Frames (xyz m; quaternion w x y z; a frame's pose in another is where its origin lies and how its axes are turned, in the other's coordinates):
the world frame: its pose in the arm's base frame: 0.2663 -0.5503 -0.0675 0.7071 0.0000 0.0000 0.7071
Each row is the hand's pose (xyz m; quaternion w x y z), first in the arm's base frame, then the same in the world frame.
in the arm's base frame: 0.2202 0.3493 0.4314 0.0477 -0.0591 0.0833 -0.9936
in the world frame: 0.8996 0.0461 0.4989 0.6689 -0.0171 -0.1007 0.7363
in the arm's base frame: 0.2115 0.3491 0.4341 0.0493 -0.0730 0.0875 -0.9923
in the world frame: 0.8994 0.0548 0.5016 0.6668 -0.0103 -0.1135 0.7365
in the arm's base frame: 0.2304 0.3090 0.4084 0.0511 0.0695 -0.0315 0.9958
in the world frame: 0.8593 0.0359 0.4759 0.7403 0.0269 -0.0714 0.6680
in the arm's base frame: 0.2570 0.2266 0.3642 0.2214 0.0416 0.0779 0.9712
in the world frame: 0.7769 0.0093 0.4317 0.8433 0.0845 0.0257 0.5302
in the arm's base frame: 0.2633 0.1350 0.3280 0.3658 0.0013 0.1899 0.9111
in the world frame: 0.6853 0.0030 0.3955 0.9029 0.1352 0.1334 0.3856
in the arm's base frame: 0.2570 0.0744 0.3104 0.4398 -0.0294 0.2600 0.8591
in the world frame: 0.6247 0.0093 0.3779 0.9185 0.1631 0.2046 0.2965
